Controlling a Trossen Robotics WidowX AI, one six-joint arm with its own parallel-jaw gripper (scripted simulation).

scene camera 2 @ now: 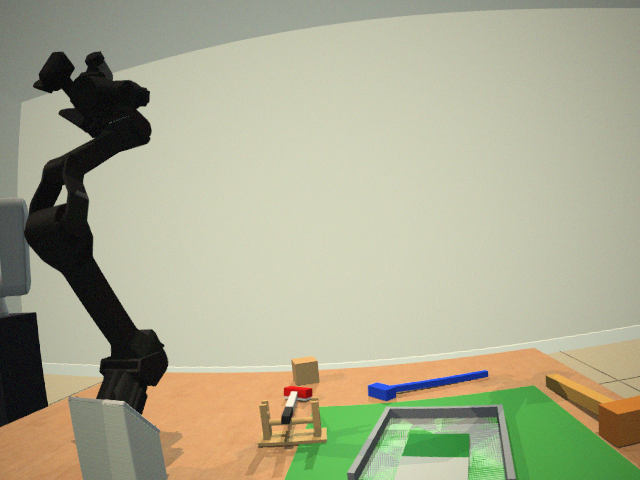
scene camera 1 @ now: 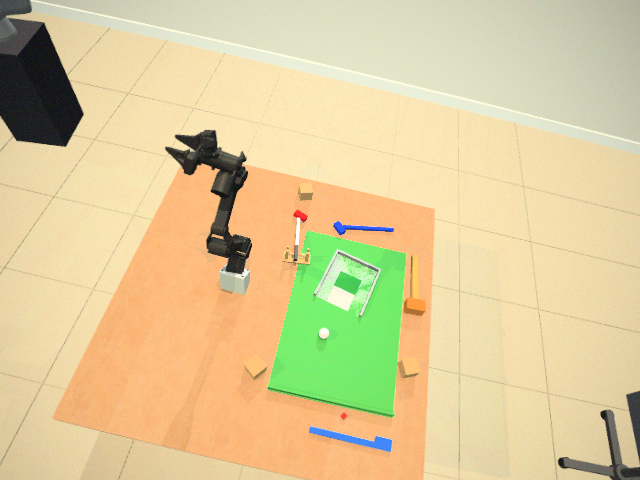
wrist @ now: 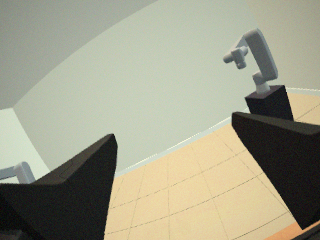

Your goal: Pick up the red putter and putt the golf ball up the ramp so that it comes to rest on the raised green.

Labels:
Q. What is my gripper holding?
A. Nothing.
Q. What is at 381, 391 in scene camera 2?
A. A blue putter.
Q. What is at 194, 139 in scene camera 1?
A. My gripper.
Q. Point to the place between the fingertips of my gripper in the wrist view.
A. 175, 129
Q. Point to a green mat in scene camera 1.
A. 357, 363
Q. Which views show my gripper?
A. Scene camera 2, scene camera 1 and the wrist view: all of them.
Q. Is my gripper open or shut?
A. Open.

